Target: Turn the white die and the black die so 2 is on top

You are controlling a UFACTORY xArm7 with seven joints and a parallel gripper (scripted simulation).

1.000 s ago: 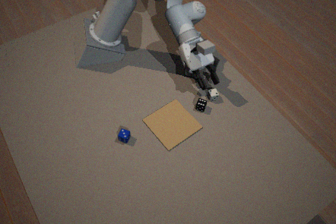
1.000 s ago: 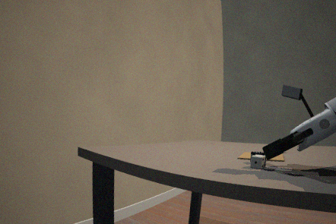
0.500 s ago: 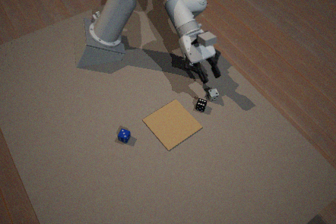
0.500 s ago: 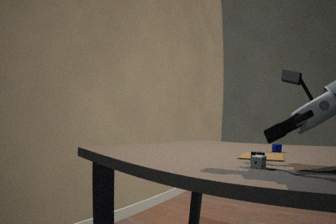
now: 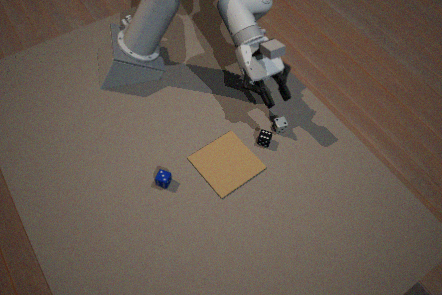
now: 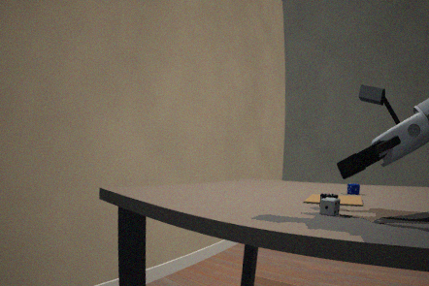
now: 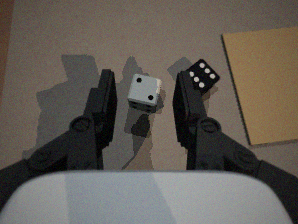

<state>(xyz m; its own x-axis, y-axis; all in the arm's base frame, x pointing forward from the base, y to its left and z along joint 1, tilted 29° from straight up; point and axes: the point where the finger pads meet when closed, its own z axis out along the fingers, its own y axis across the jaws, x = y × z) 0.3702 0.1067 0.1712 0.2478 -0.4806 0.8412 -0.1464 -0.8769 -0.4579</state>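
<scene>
The white die lies 8 cm below my hand, 4 cm ahead of it and 1 cm to the right of it. Also, from my hand: blue die: 34 cm to the right, 8 cm below, 2 cm behind; black die: 8 cm below, 7 cm to the right, 4 cm ahead; tan mat: 18 cm to the right, 9 cm below, 3 cm ahead.
</scene>
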